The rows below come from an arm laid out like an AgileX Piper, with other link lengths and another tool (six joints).
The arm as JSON. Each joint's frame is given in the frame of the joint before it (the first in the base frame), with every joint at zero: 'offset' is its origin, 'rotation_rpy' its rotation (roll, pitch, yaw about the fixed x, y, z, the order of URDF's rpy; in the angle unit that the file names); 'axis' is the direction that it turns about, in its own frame. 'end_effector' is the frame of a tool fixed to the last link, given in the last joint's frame.
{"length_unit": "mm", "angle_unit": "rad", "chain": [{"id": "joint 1", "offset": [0.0, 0.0, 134.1], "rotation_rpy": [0.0, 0.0, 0.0], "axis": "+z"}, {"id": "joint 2", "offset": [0.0, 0.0, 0.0], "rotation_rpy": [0.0, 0.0, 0.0], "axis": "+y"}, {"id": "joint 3", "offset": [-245.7, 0.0, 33.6], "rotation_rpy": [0.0, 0.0, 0.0], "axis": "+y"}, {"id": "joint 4", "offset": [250.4, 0.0, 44.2], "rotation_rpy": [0.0, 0.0, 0.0], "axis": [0.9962, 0.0, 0.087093]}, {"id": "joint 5", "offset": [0.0, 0.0, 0.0], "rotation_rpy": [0.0, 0.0, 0.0], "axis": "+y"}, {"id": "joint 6", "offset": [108.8, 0.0, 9.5], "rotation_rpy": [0.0, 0.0, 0.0], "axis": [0.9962, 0.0, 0.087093]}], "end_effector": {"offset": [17.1, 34.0, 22.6], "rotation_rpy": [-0.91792, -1.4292, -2.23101]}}
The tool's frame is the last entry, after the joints.
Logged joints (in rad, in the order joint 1, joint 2, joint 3, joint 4, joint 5, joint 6), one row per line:
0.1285 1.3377 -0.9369 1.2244 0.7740 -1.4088
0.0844 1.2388 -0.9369 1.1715 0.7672 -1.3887
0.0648 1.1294 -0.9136 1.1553 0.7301 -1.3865
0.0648 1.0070 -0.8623 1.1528 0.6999 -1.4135
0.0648 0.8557 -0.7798 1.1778 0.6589 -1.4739
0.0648 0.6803 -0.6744 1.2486 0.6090 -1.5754
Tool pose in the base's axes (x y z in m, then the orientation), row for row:
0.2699 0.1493 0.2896 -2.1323 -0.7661 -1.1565
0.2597 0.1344 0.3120 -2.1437 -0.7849 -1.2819
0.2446 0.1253 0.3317 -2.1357 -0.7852 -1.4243
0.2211 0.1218 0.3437 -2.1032 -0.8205 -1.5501
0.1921 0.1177 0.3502 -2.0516 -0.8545 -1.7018
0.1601 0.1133 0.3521 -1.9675 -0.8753 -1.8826
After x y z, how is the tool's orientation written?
As a rotation vector, in radians.
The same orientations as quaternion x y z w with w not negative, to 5 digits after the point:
-0.80106 -0.28781 -0.43447 0.29445
-0.79090 -0.28958 -0.47295 0.25874
-0.77489 -0.28489 -0.51677 0.22658
-0.75246 -0.29355 -0.55458 0.20018
-0.72222 -0.30081 -0.59908 0.17038
-0.68107 -0.30299 -0.65168 0.14018

